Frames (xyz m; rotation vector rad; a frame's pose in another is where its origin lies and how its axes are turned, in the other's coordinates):
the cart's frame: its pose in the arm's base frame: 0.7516 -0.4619 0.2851 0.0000 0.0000 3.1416
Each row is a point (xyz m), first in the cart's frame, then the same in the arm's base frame.
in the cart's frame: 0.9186 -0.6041 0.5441
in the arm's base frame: -0.1670 0.1422 0.8292
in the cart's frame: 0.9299 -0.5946 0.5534
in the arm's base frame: -0.1783 0.1327 0.8385
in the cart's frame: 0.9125 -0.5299 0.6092
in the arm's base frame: -0.1609 0.0680 0.8943
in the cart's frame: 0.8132 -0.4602 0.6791
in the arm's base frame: -0.0616 -0.0017 0.9642
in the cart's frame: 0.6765 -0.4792 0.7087
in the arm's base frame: 0.0751 0.0173 0.9938
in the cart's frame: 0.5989 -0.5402 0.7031
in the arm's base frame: 0.1527 0.0783 0.9882
